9 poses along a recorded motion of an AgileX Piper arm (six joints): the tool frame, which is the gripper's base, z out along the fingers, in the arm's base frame.
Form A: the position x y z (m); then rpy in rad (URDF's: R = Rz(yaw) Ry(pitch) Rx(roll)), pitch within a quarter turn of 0, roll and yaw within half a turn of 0.
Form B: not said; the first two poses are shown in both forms.
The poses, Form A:
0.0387 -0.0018 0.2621 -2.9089 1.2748 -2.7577
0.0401 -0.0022 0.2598 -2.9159 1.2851 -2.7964
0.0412 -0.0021 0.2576 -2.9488 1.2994 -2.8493
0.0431 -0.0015 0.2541 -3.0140 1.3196 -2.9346
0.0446 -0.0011 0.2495 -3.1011 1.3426 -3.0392
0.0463 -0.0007 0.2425 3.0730 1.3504 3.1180
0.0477 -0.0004 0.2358 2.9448 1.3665 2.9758
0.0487 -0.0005 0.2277 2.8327 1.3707 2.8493
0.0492 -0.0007 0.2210 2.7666 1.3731 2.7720
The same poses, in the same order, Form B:
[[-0.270 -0.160 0.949 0.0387], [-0.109 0.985 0.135 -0.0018], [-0.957 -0.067 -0.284 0.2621], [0 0 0 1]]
[[-0.265 -0.128 0.956 0.0401], [-0.095 0.990 0.106 -0.0022], [-0.959 -0.063 -0.275 0.2598], [0 0 0 1]]
[[-0.257 -0.106 0.961 0.0412], [-0.077 0.993 0.089 -0.0021], [-0.963 -0.051 -0.263 0.2576], [0 0 0 1]]
[[-0.243 -0.083 0.966 0.0431], [-0.051 0.996 0.073 -0.0015], [-0.969 -0.032 -0.247 0.2541], [0 0 0 1]]
[[-0.225 -0.063 0.972 0.0446], [-0.023 0.998 0.059 -0.0011], [-0.974 -0.009 -0.226 0.2495], [0 0 0 1]]
[[-0.219 -0.043 0.975 0.0463], [0.005 0.999 0.046 -0.0007], [-0.976 0.015 -0.218 0.2425], [0 0 0 1]]
[[-0.200 -0.027 0.979 0.0477], [0.033 0.999 0.034 -0.0004], [-0.979 0.040 -0.199 0.2358], [0 0 0 1]]
[[-0.190 -0.011 0.982 0.0487], [0.057 0.998 0.022 -0.0005], [-0.980 0.060 -0.189 0.2277], [0 0 0 1]]
[[-0.183 0.001 0.983 0.0492], [0.071 0.997 0.012 -0.0007], [-0.981 0.072 -0.183 0.2210], [0 0 0 1]]

